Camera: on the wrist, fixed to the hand. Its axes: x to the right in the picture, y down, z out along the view.
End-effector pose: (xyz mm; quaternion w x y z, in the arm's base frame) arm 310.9 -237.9 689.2 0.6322 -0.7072 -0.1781 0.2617
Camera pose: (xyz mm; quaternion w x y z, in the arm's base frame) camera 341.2 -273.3 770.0 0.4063 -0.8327 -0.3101 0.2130
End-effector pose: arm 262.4 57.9 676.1 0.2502 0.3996 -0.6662 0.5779
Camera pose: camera 323.8 108.9 724.4 0.3392 0.3726 -0.7976 0.3316
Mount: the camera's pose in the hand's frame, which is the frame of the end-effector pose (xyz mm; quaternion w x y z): -8.1 -77.3 -51.6 0.9567 -0.2823 -0.0564 -0.0426
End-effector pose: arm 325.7 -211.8 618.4 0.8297 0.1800 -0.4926 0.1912
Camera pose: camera 399.0 -254.4 579.5 0.8250 -0.0303 -0.5644 -0.0016
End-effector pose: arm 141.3 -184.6 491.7 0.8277 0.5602 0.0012 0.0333
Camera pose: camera 135.3 -165.8 400.5 0.9515 0.3041 -0.0311 -0.0347
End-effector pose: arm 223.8 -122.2 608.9 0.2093 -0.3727 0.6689 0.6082
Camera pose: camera 296.1 -168.9 572.9 0.1587 -0.4098 0.4406 0.7828
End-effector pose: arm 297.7 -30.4 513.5 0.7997 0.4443 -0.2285 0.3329
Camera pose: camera 352.7 -18.2 439.1 0.8918 0.2278 -0.3388 0.1949
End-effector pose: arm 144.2 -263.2 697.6 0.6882 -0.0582 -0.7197 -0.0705
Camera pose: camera 181.3 -348.5 690.1 0.5984 -0.2233 -0.7100 -0.2967
